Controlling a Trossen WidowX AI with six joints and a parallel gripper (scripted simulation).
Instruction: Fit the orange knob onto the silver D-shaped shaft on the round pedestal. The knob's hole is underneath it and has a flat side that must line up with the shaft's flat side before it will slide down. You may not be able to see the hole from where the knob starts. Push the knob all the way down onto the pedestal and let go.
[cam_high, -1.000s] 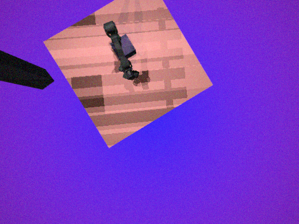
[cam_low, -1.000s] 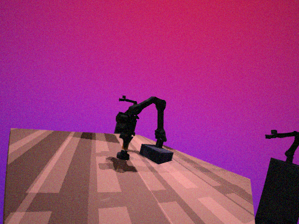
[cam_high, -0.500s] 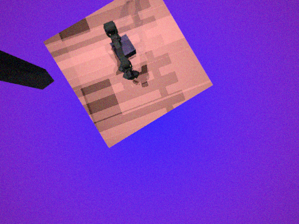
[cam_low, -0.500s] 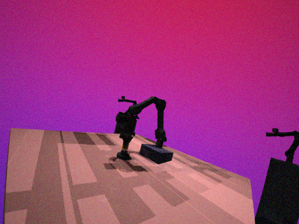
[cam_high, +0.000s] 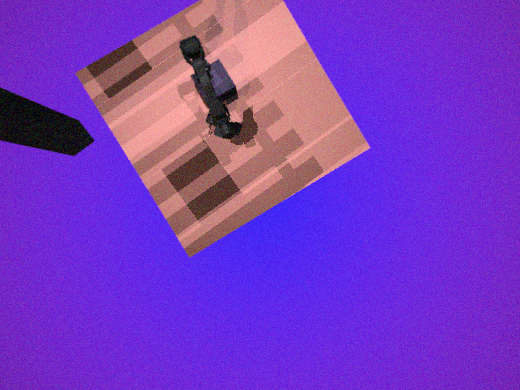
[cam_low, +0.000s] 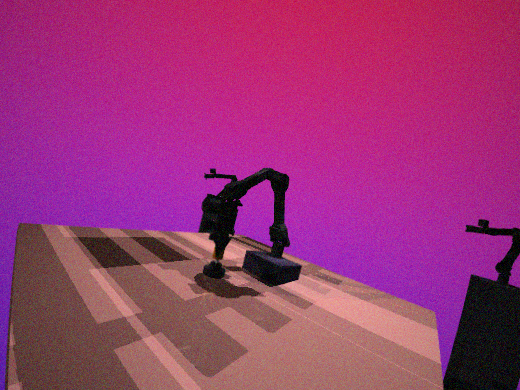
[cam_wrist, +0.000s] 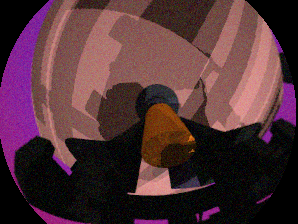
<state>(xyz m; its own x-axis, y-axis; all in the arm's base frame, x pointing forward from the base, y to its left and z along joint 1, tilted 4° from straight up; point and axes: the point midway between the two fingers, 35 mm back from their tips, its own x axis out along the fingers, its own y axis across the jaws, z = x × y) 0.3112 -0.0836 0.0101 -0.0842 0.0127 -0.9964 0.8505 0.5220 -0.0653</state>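
My gripper tip is now 30 mm below the orange knob. The rest, counted from my gripper tip: round dark pedestal (40 mm below).
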